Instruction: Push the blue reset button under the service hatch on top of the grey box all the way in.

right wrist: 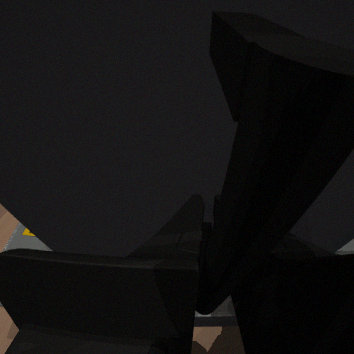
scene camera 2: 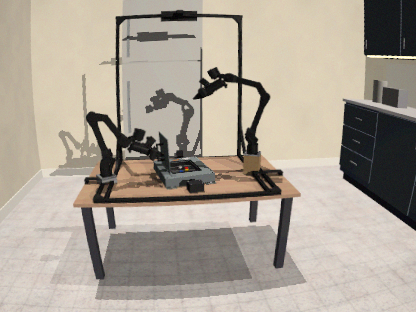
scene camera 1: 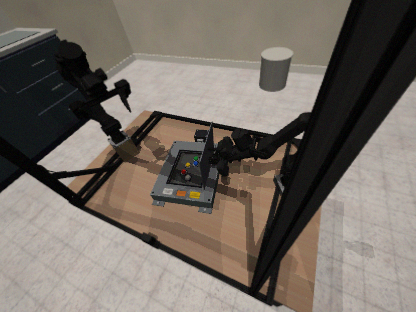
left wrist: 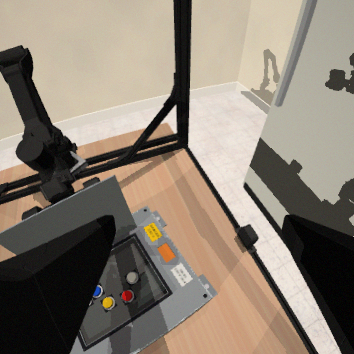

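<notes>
The grey box [scene camera 1: 160, 186] [scene camera 2: 188, 179] [left wrist: 189, 291] sits mid-table. Its service hatch [scene camera 1: 207, 156] [scene camera 2: 164, 151] [left wrist: 70, 207] stands upright at the box's edge. The well lies uncovered, with the blue button [scene camera 1: 196, 163] [left wrist: 97, 291] beside green [scene camera 1: 195, 158], yellow [scene camera 1: 187, 164] [left wrist: 108, 302], red [scene camera 1: 183, 171] [left wrist: 127, 296] and grey [scene camera 1: 187, 177] [left wrist: 132, 277] buttons. My right gripper [scene camera 1: 215, 155] [scene camera 2: 158, 151] [right wrist: 206, 203] is shut on the hatch from behind; the dark panel fills its wrist view. My left gripper [scene camera 1: 126, 102] [scene camera 2: 197, 96] [left wrist: 199, 223] is open and empty, high above the table, well off from the box.
A small black block [scene camera 1: 200, 135] [scene camera 2: 195, 186] lies by the box's far side. A black frame [scene camera 1: 340, 93] [scene camera 2: 117, 93] rings the table and rises as tall posts. A grey cylinder [scene camera 1: 275, 69] stands on the floor. A dark cabinet [scene camera 2: 353, 139] stands beside the table.
</notes>
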